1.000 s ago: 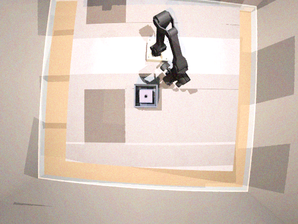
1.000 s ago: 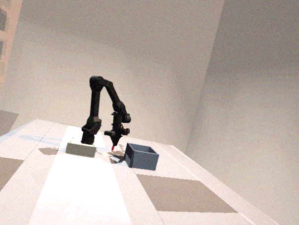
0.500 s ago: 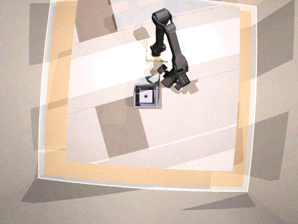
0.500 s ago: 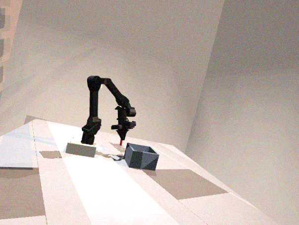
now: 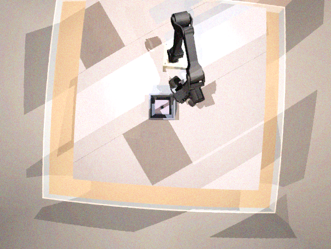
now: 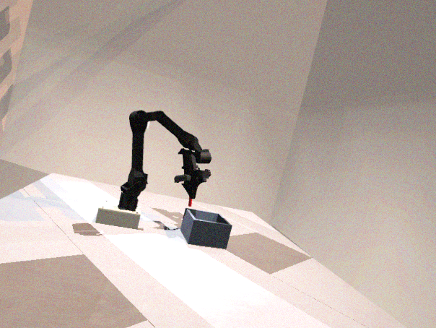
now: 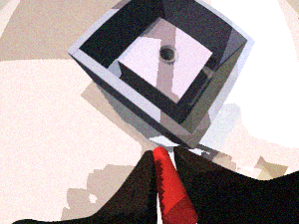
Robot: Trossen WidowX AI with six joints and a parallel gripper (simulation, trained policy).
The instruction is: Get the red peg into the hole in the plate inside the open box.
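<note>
Now: gripper tip 10 mm past the red peg and 10 mm to the right of it. Round my gripper tip: pale plate 40 mm ahead, 100 mm to the right, 90 mm below; blue-grey box 40 mm ahead, 100 mm to the right, 110 mm below.
</note>
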